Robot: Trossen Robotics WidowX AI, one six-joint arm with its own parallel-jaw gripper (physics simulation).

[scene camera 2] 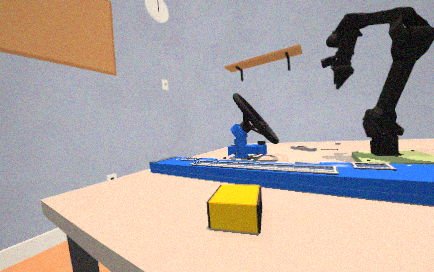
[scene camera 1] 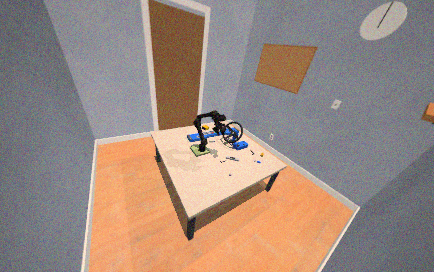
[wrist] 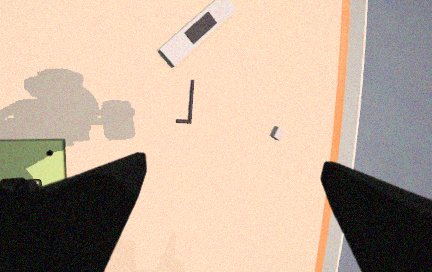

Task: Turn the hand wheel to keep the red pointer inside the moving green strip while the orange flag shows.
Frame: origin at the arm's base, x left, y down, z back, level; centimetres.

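Where they show: gripper, between the fingertips: (scene camera 2: 336, 86) (scene camera 1: 221, 136) (wrist: 235, 166); arm's base, origin of its link: (scene camera 2: 385, 153) (scene camera 1: 201, 150).
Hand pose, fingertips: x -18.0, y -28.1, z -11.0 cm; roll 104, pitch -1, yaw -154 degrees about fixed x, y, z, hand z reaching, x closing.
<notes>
Each offset is from my fingertips to the top centre of the thing. "pt": to the spot under its first point.
The black hand wheel (scene camera 1: 242, 131) (scene camera 2: 241, 102) stands tilted on its blue base (scene camera 1: 240, 145) (scene camera 2: 238, 149). The long blue housing (scene camera 1: 194, 137) (scene camera 2: 350, 187) lies near it; its windows are seen almost edge-on in scene camera 2. The red pointer, green strip and orange flag cannot be made out in any view. My gripper (scene camera 2: 340, 80) (wrist: 235, 166) is open and empty, pointing down high above the table. It is well apart from the wheel, which does not show in the wrist view.
A yellow block {dx +67.5, dy +26.3, dz -22.7 cm} (scene camera 1: 205, 127) (scene camera 2: 233, 209) sits beside the housing. Under the gripper lie a white block with a dark patch {pt dx -4.4, dy +28.7, dz -12.1 cm} (wrist: 172, 47), a hex key {dx -7.3, dy +29.9, dz -3.5 cm} (wrist: 191, 102) and a small grey cube {dx -27.9, dy +29.1, dz +2.6 cm} (wrist: 276, 133). The arm's green base plate (scene camera 1: 196, 151) (wrist: 56, 170) is nearby.
</notes>
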